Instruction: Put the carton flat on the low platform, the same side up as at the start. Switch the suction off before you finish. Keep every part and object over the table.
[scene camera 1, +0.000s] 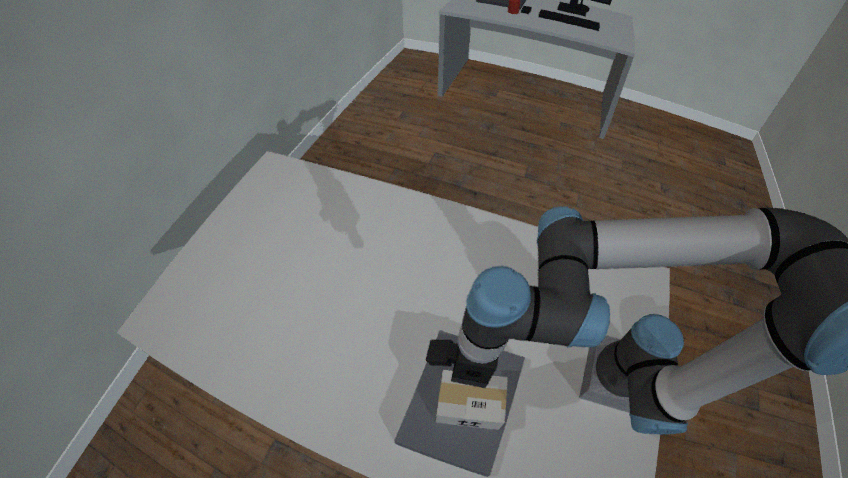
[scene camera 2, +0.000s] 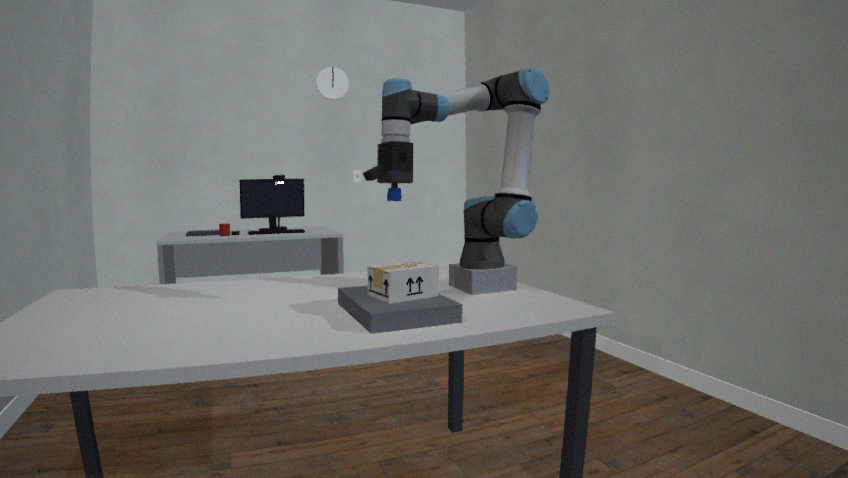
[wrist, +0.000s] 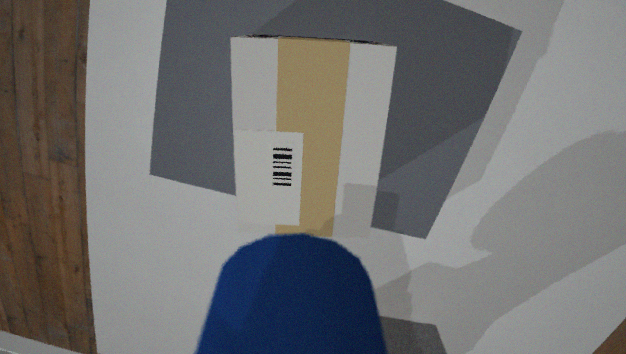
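Where they show: hand at its tool point: (scene camera 2: 394, 200) (wrist: 294, 295); arm's base at its link origin: (scene camera 1: 622, 369) (scene camera 2: 482, 265).
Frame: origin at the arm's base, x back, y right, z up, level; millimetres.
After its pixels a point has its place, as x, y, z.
Observation:
The white carton (scene camera 1: 457, 409) {-416, -189, 52} (scene camera 2: 413, 283) {-386, -206, 14} (wrist: 313, 90) {-431, -153, 52} with a tan tape strip and a barcode label lies flat on the low grey platform (scene camera 1: 415, 430) {-502, -243, -29} (scene camera 2: 415, 320) {-433, -296, -57} (wrist: 195, 125) {-368, -262, -29}. Its tape strip faces up and the arrows on its sides point up. My gripper, a blue suction cup (scene camera 2: 394, 194) (wrist: 295, 295), hangs high above the carton, with a wide gap between them in the second scene view. It holds nothing. In the first scene view the cup is hidden behind the black tool body. In the wrist view the cup covers the near end of the carton.
The platform stands on the white table (scene camera 1: 267, 285) {-1060, 71, -77} (scene camera 2: 178, 332) {-965, -68, -77}. The arm's grey base block (scene camera 1: 599, 394) {-60, -73, -10} (scene camera 2: 482, 279) {-56, -74, -30} stands near it. A desk (scene camera 1: 552, 35) (scene camera 2: 249, 237) with a monitor (scene camera 2: 271, 198) and a red cup (scene camera 1: 514, 5) (scene camera 2: 224, 229) stands farther back, apart from the table.

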